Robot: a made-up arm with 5 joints.
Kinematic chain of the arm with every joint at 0, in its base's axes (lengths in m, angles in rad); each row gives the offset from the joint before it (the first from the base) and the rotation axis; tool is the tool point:
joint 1: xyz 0 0 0.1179 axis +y
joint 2: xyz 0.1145 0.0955 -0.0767 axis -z
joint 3: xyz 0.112 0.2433 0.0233 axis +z
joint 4: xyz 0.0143 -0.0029 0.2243 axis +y
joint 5: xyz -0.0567 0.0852 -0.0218 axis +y
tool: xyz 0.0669 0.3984 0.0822
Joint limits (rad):
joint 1: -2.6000..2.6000
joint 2: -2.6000..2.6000
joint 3: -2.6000..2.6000
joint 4: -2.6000..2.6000
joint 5: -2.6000..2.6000
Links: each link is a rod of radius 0.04 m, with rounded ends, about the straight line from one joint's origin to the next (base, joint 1, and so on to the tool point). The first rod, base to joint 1, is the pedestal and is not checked.
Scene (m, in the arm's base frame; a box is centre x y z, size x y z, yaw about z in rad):
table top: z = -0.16
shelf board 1: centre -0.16 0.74 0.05 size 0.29 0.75 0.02 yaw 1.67
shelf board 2: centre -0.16 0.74 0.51 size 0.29 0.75 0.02 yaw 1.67
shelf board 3: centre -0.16 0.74 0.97 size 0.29 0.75 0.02 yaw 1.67
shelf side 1: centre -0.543 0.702 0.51 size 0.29 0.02 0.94 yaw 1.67
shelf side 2: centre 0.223 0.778 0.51 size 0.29 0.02 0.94 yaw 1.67
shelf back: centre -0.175 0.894 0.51 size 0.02 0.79 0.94 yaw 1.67
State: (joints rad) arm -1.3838 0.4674 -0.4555 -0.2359 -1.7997
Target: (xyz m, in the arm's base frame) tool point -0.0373 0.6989 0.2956
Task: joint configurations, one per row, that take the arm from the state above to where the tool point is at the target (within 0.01 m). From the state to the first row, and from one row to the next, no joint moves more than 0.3 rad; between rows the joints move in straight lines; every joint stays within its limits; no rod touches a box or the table.
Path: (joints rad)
1: -1.3912 0.7052 -0.1917 -0.2802 -1.8297
2: -1.3985 0.9430 0.0721 -0.3246 -1.8597
3: -1.4059 1.1808 0.3359 -0.3689 -1.8897
4: -1.4133 1.4186 0.5997 -0.4133 -1.9197
5: -1.2946 1.4276 0.8672 -0.4155 -1.9270
6: -1.1760 1.4365 1.1348 -0.4177 -1.9343
7: -1.0573 1.4455 1.4023 -0.4199 -1.9417
8: -0.9387 1.4544 1.6698 -0.4221 -1.9490
9: -0.9873 1.2331 1.4281 -0.4284 -1.9553
10: -1.0360 1.0118 1.1864 -0.4347 -1.9615
11: -1.0846 0.7905 0.9446 -0.4410 -1.9677
12: -1.1333 0.5692 0.7029 -0.4473 -1.9740

